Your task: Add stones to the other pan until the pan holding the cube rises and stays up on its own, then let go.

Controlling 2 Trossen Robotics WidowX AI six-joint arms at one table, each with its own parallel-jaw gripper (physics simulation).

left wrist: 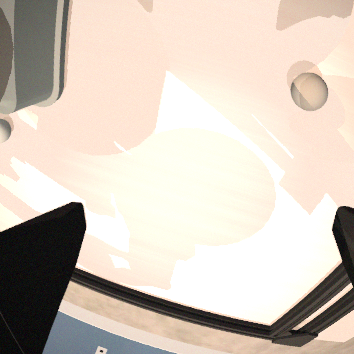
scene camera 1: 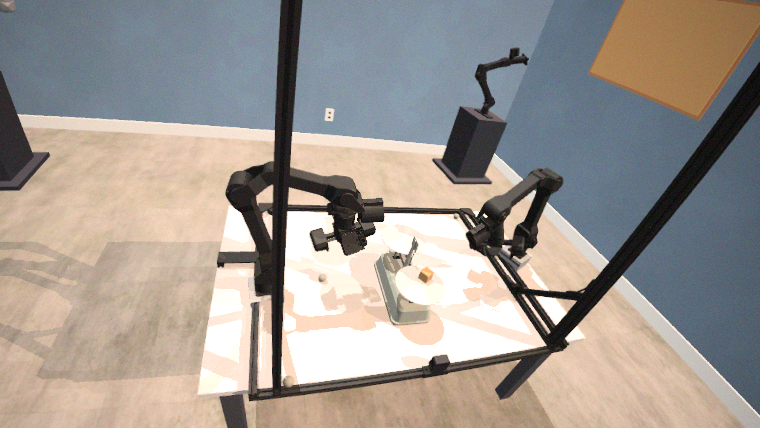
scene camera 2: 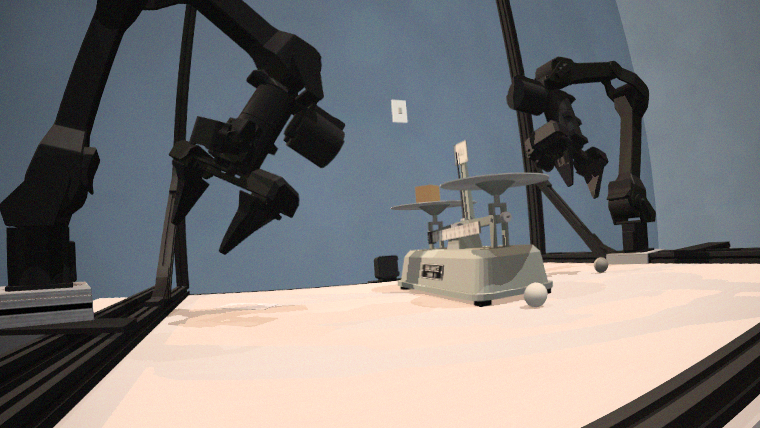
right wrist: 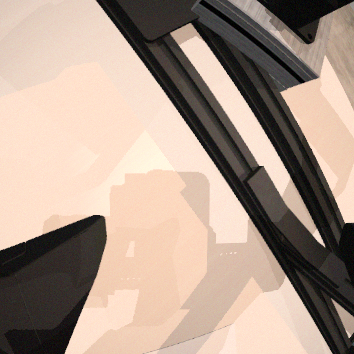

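Note:
An orange cube sits on the lower pan of a grey-green balance. The other pan stands higher, with no stone visible on it. A round stone lies on the table left of the balance in scene camera 1. Another stone lies close to the balance's base. My left gripper is open, empty and above the table beside the higher pan. My right gripper is open, empty and away from the balance.
More stones lie near the frame: one stone at the front left corner and one stone at the back right in scene camera 1. Black rails border the table, and a tall black post rises at its left. The balance's upright pointer stands between the pans.

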